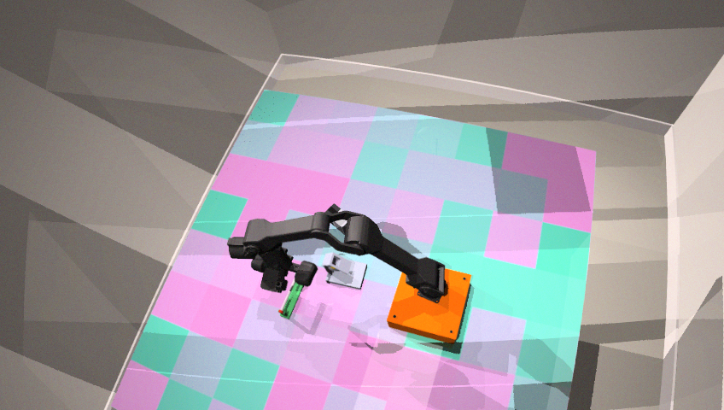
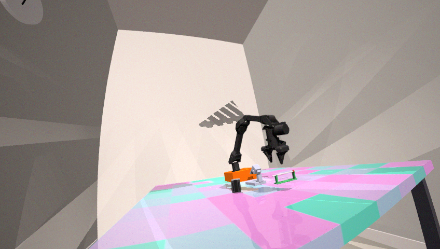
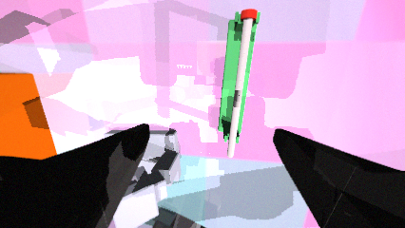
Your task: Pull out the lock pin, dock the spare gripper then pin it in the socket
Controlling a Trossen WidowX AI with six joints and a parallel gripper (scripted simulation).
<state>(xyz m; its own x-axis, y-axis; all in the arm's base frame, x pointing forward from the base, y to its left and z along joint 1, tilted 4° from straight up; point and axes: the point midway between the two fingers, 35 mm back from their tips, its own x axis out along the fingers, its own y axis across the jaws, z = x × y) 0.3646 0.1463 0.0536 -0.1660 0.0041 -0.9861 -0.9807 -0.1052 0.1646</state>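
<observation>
The spare gripper is 10 mm behind my gripper tip, 250 mm to the right of it and 80 mm below it. Round my gripper tip: grey mount (80 mm behind, 100 mm to the right, 50 mm below); then green rack (20 mm ahead, 30 mm to the left, 80 mm below).
</observation>
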